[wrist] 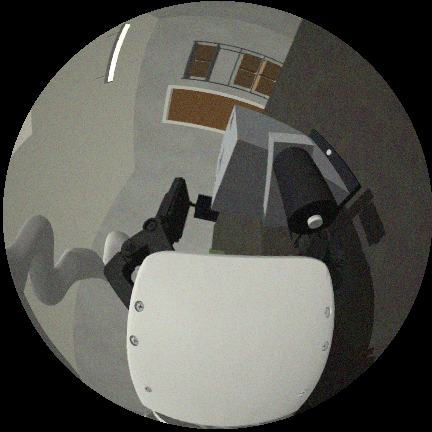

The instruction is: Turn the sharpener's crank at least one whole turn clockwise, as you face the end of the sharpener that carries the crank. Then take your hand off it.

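The sharpener [246, 172] is a grey box-like body in the upper right middle of the wrist view, with a dark strip at its right side. Its crank arm [275, 207] is a grey bar, and a large black cylindrical crank handle [305, 185] with a pale button on its end points toward the camera. My gripper [239, 191] is open, with nothing held. Its left finger shows left of the sharpener. The handle covers the place of the right finger, which is mostly hidden. Contact between that finger and the handle cannot be told.
A brown surface [237, 235] shows below the sharpener, with a small green patch [216, 251] at the white gripper housing's edge. A small black block [205, 207] shows beside the left finger. Dark block-like parts [374, 220] show at the right. A framed brown board [200, 109] hangs on the far wall.
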